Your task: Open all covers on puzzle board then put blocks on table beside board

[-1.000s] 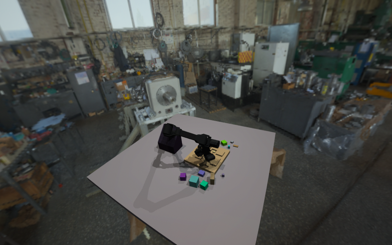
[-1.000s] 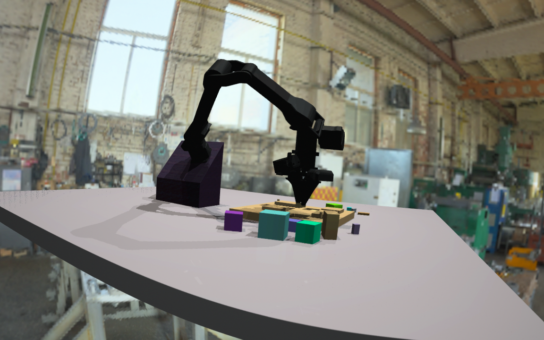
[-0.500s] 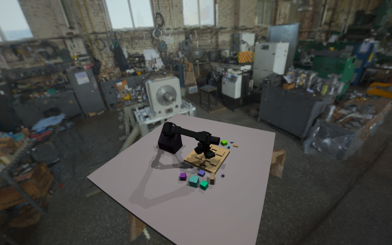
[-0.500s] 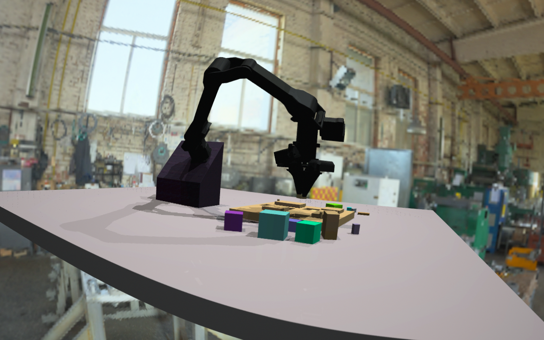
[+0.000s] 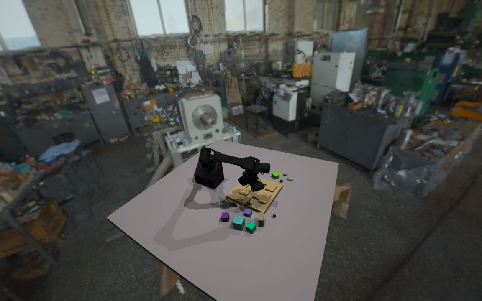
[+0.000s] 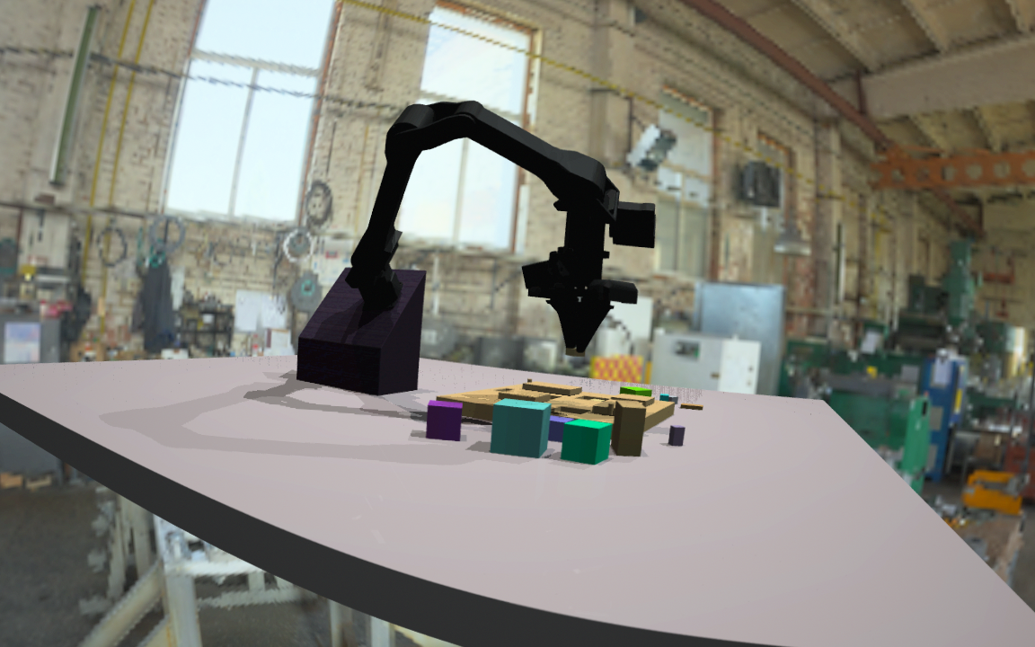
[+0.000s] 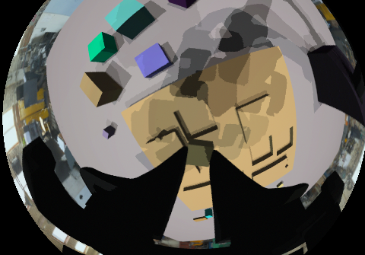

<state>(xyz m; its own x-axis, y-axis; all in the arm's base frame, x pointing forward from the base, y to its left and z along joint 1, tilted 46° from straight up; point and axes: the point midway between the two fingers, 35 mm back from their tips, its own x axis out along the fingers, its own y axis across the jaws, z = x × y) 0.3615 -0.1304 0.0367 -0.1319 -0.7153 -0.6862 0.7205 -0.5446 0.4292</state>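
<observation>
Now: gripper tip 10 cm to the right of the tan puzzle board, 9 cm above it and 1 cm past it. From my gripper tip the other things lie so: brown block: 15 cm to the right, 10 cm ahead, 8 cm below; then tiny purple block: 16 cm ahead, 9 cm below, 8 cm to the right; then violet block: 11 cm to the right, 9 cm below.
</observation>
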